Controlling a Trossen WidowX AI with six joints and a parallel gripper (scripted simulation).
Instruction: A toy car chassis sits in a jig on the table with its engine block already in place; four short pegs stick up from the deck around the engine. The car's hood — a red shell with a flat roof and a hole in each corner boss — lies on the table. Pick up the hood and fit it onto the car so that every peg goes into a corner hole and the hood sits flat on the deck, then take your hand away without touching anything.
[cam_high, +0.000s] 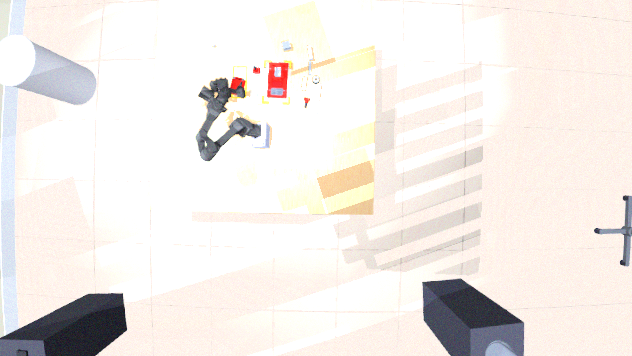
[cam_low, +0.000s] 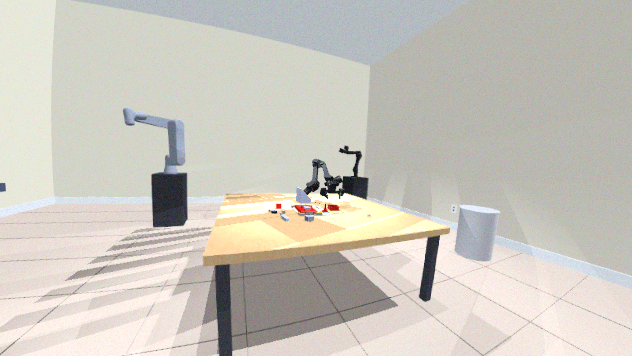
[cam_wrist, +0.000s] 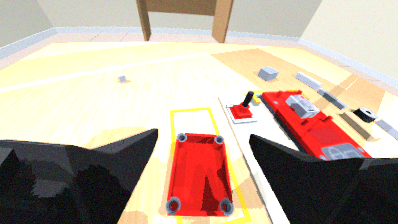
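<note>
My gripper tip is now 10 mm past the red hood and 70 mm above it. Round my gripper tip: black wheel 450 mm to the right, 70 mm below; grey engine block 50 mm ahead, 230 mm to the right, 60 mm below.
</note>
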